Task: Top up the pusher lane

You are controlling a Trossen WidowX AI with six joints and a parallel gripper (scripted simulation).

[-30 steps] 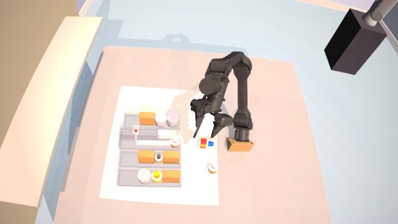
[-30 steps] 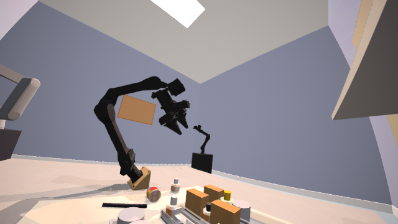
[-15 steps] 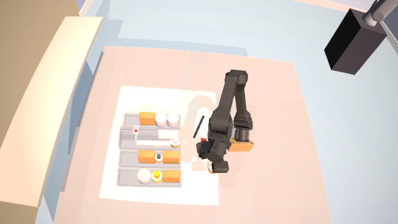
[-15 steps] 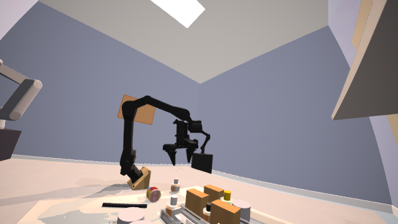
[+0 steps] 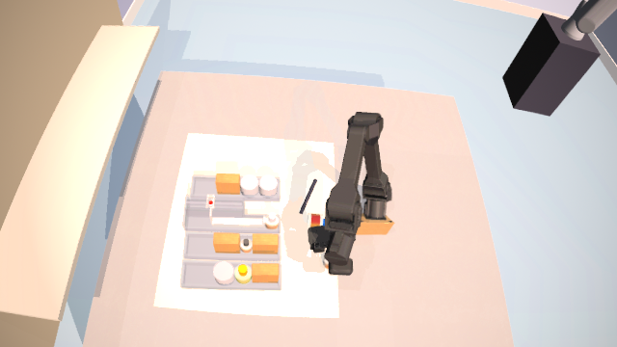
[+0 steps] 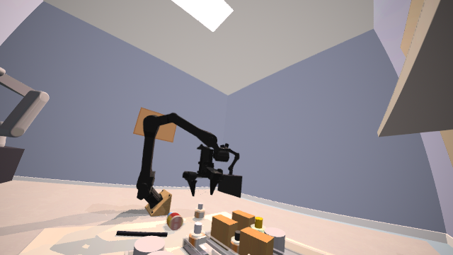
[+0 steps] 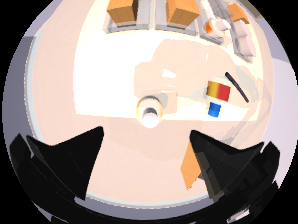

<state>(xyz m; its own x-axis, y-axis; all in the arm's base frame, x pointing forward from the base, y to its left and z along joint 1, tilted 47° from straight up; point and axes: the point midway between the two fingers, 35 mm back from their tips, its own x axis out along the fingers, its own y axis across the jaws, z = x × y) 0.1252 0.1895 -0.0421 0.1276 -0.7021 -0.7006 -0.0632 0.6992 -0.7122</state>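
Right now my gripper tip is 80 mm short of the black rod, 230 mm to the left of it and 90 mm above it. From my gripper tip the other things lie so: sprung lane (340 mm ahead, 120 mm to the right, 80 mm below); then red dot (380 mm ahead, 120 mm to the right, 30 mm below).
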